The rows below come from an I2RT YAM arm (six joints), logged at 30 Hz.
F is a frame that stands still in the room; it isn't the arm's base.
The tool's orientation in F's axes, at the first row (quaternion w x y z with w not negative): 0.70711, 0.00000, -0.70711, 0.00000
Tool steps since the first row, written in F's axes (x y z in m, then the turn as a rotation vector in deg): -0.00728, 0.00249, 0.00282, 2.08, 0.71, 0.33; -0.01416, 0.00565, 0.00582, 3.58, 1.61, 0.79; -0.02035, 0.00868, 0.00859, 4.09, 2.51, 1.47; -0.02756, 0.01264, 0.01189, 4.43, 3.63, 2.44; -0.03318, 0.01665, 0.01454, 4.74, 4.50, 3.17; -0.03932, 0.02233, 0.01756, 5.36, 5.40, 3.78; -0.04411, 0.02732, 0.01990, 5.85, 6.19, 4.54; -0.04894, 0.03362, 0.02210, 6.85, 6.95, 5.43; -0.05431, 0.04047, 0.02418, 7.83, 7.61, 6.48; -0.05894, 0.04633, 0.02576, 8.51, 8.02, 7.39; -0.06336, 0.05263, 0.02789, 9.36, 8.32, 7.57; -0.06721, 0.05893, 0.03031, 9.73, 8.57, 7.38
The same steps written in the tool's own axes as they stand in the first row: 0.00282, 0.00249, 0.00728, 0.33, 0.71, -2.08; 0.00582, 0.00565, 0.01416, 0.79, 1.61, -3.58; 0.00859, 0.00868, 0.02035, 1.47, 2.51, -4.09; 0.01189, 0.01264, 0.02756, 2.44, 3.63, -4.43; 0.01454, 0.01665, 0.03318, 3.17, 4.50, -4.74; 0.01756, 0.02233, 0.03932, 3.78, 5.40, -5.36; 0.01990, 0.02732, 0.04411, 4.54, 6.19, -5.85; 0.02210, 0.03362, 0.04894, 5.43, 6.95, -6.85; 0.02418, 0.04047, 0.05431, 6.48, 7.61, -7.83; 0.02576, 0.04633, 0.05894, 7.39, 8.02, -8.51; 0.02789, 0.05263, 0.06336, 7.57, 8.32, -9.36; 0.03031, 0.05893, 0.06721, 7.38, 8.57, -9.73
